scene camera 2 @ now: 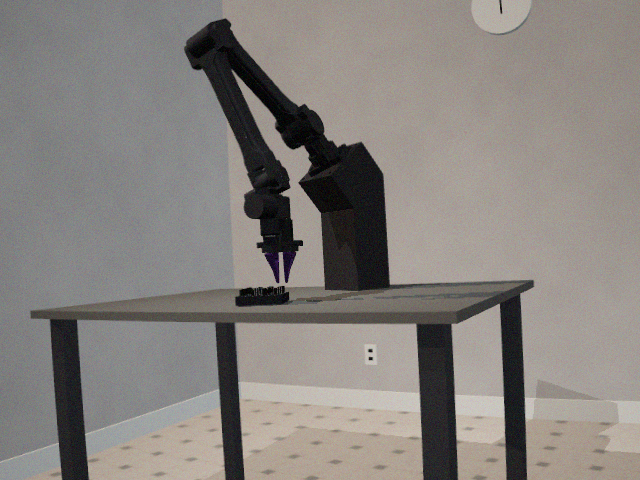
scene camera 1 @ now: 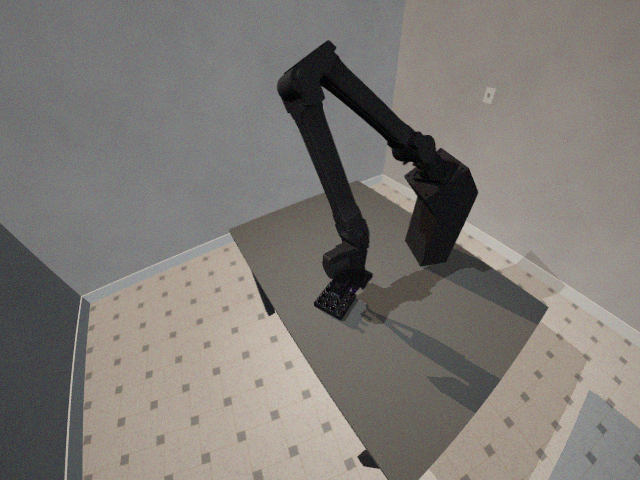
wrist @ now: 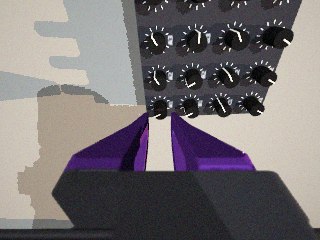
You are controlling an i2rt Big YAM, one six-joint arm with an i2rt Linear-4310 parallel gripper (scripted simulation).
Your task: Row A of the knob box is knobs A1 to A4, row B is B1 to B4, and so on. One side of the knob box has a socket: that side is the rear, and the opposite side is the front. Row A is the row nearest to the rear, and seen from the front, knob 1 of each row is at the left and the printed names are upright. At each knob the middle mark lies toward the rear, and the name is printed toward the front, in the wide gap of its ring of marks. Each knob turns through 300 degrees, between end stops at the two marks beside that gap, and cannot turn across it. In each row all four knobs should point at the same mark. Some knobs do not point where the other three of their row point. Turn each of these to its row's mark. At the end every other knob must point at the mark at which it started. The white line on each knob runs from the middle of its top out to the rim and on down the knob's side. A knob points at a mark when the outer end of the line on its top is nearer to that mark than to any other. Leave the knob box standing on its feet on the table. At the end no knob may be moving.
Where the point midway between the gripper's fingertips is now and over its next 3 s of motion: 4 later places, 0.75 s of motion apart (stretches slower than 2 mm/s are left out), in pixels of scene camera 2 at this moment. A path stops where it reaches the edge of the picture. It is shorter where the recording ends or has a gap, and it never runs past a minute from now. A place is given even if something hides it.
My gripper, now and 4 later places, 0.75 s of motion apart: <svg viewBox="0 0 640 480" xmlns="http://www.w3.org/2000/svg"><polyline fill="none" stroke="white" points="282,282 282,284 283,288 282,277 266,266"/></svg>
